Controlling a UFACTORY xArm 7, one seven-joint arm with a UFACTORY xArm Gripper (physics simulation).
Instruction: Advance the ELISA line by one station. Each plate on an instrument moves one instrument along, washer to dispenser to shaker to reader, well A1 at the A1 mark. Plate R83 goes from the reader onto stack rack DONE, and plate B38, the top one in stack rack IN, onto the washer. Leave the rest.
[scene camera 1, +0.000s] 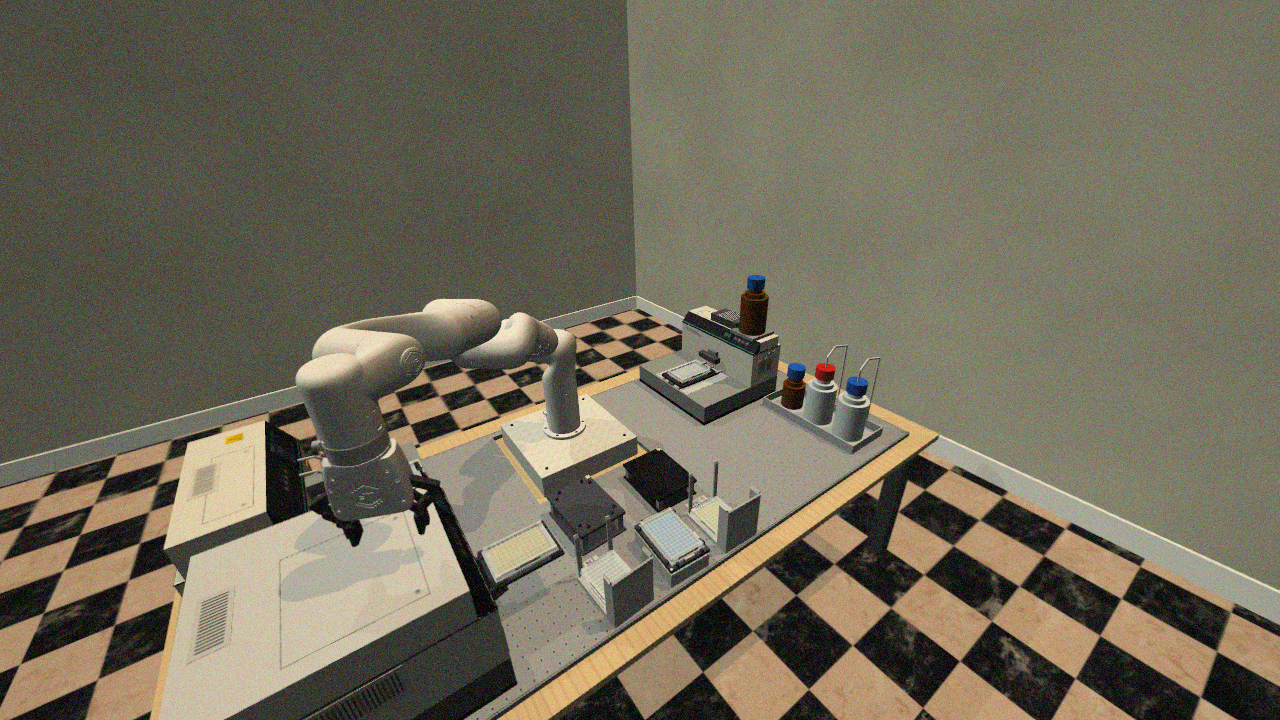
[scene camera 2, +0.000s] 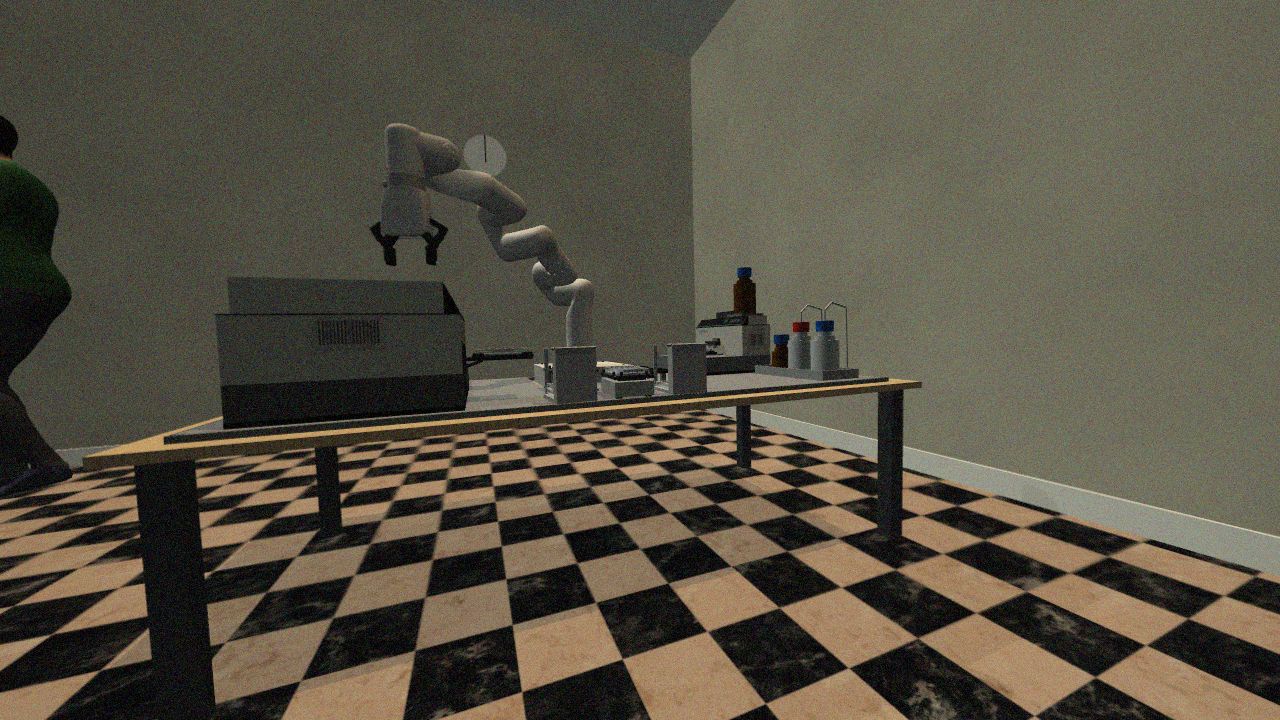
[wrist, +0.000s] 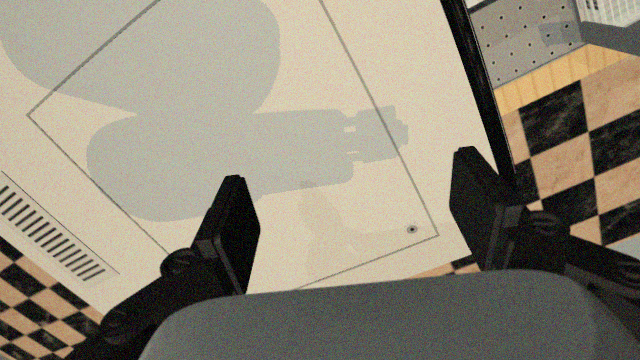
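Seen in the pictures: gripper, fingertip midpoint: (scene camera 1: 391, 533) (scene camera 2: 411, 265) (wrist: 349, 190); arm's base at its link origin: (scene camera 1: 564, 427).
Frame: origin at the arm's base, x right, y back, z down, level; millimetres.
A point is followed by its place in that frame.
Observation:
My gripper (scene camera 1: 388, 532) @[x 569, y -336, z -270 mm] (scene camera 2: 410, 262) @[x 569, y -336, z -270 mm] (wrist: 349, 190) @[x 569, y -336, z -270 mm] is open and empty, above the pale lid of the large front-left instrument (scene camera 1: 223, 617) @[x 778, y -252, z -218 mm] (scene camera 2: 340, 358) @[x 706, y -432, z -67 mm] (wrist: 310, 250) @[x 642, y -385, z -218 mm]. A yellow-welled plate (scene camera 1: 519, 553) @[x 382, y -346, z -70 mm] lies on that instrument's extended carrier. A blue-welled plate (scene camera 1: 673, 535) @[x 111, y -512, z -16 mm] sits on a low device between two stack racks. The nearer rack (scene camera 1: 630, 586) @[x 272, y -539, z -35 mm] (scene camera 2: 572, 374) @[x 274, y -539, z -13 mm] holds a whitish plate (scene camera 1: 606, 569) @[x 249, y -445, z 17 mm]; the farther rack (scene camera 1: 740, 519) @[x -11, y -601, z -30 mm] (scene camera 2: 687, 368) @[x -14, y -601, z -12 mm] holds a pale yellow plate (scene camera 1: 705, 513) @[x -25, y -499, z 32 mm]. Another plate (scene camera 1: 689, 371) @[x -451, y -117, z -42 mm] sits on the back-right instrument (scene camera 1: 729, 358) @[x -556, y -206, z -80 mm] (scene camera 2: 733, 338) @[x -547, y -249, z -81 mm]. Plate labels and A1 marks are unreadable.
Another pale instrument (scene camera 1: 219, 483) @[x 731, y 102, z -218 mm] stands behind the large one. Two dark blocks (scene camera 1: 586, 508) @[x 178, y -304, z -8 mm] (scene camera 1: 659, 476) @[x -29, y -349, z 6 mm] stand by the robot base (scene camera 1: 572, 438) @[x 21, y -61, z -1 mm]. A brown bottle (scene camera 1: 753, 311) @[x -573, y -272, z -261 mm] (scene camera 2: 743, 293) @[x -576, y -276, z -256 mm] tops the back-right instrument; a bottle tray (scene camera 1: 854, 441) @[x -554, y -649, z 46 mm] (scene camera 2: 832, 373) @[x -534, y -673, z 32 mm] stands right of it.

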